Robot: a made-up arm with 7 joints.
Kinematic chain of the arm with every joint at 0, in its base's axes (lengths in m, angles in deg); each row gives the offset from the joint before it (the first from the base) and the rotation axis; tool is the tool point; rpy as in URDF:
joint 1: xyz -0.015 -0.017 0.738 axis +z
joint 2: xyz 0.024 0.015 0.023 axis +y
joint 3: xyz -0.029 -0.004 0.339 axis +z
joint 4: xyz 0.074 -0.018 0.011 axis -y
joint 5: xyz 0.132 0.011 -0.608 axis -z
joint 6: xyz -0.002 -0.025 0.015 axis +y
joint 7: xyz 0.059 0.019 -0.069 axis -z
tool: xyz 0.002 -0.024 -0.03 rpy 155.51 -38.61 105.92
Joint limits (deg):
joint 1: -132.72..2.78
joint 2: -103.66..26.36
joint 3: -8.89..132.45
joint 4: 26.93..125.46
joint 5: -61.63..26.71
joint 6: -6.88..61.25
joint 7: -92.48..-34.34
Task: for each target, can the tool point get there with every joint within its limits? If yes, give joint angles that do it. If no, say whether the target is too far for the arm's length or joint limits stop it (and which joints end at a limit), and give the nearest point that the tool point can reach.
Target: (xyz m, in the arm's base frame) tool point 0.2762 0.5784 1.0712
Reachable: yes | joints -23.77 -81.27 65.62 56.51 -35.96 55.55 -74.40
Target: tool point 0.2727 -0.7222 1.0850
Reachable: yes | joints -83.56 -5.00 15.53 75.63 19.21 53.54 -44.14
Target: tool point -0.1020 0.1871 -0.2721
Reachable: no: joint limits stop it (at a limit: joint 1, joint 2, joint 3, joint 5, joint 6, joint 7) | nearest point -0.2058 0.5106 0.0895 | short by 0.496 m
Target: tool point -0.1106 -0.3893 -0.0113
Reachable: no: joint limits stop it (at a limit: joint 2, joint 4, joint 5) | nearest point -0.1060 -0.3712 0.3338 | short by 0.346 m
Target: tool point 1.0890 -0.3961 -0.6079
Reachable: no: too far | nearest point 0.6714 -0.1215 0.0802 | short by 0.850 m
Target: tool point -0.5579 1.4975 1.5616
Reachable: no: too far | nearest point -0.3340 0.8730 1.2369 | short by 0.739 m
